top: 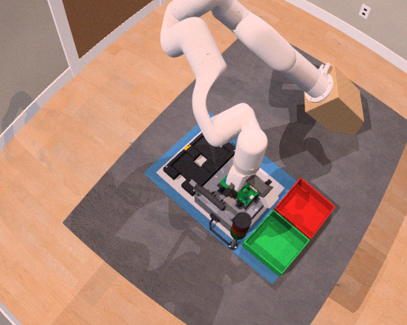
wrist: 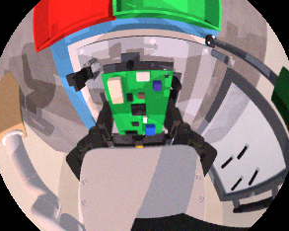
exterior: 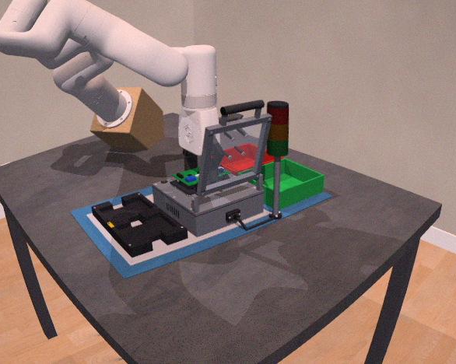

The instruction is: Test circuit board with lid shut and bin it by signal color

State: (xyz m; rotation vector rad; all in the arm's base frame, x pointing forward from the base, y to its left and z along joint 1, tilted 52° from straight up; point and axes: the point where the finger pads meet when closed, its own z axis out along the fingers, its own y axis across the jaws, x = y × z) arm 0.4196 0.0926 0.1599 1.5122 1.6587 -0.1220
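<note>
My hand is right at the green circuit board. The rest, counted from my hand: black latch hook (70 mm to the left, 50 mm behind); clear lid (120 mm ahead, 90 mm above, 20 mm to the right); plate (20 mm below, 10 mm to the left, 10 mm ahead).
</note>
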